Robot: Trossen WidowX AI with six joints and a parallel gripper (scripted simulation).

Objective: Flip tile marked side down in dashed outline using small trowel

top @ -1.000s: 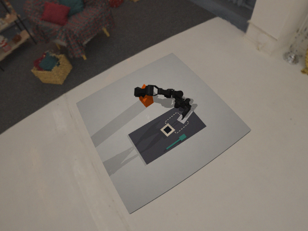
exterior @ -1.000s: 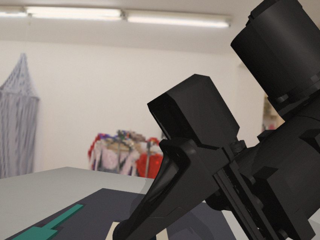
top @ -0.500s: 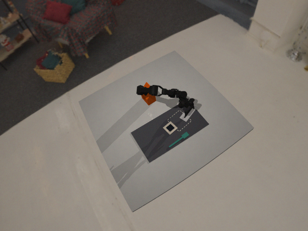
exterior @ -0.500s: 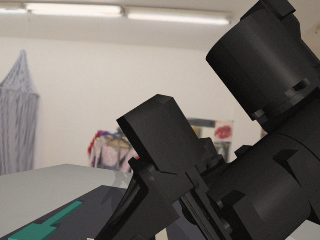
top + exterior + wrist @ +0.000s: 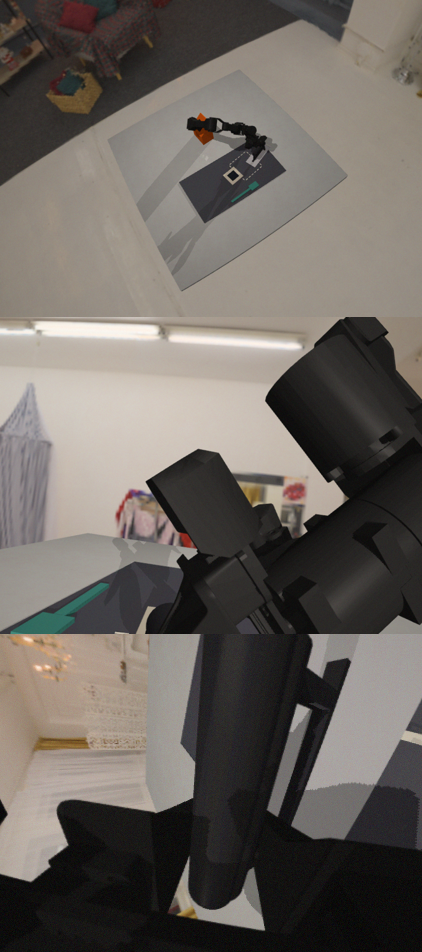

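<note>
Now: gripper tip 1 cm short of the dark mat, 27 cm to the left of it and 7 cm above it. Also, from my gripper tip: tan square tile 26 cm to the right, 4 cm below; then teal trowel 15 cm ahead, 26 cm to the right, 4 cm below.
</note>
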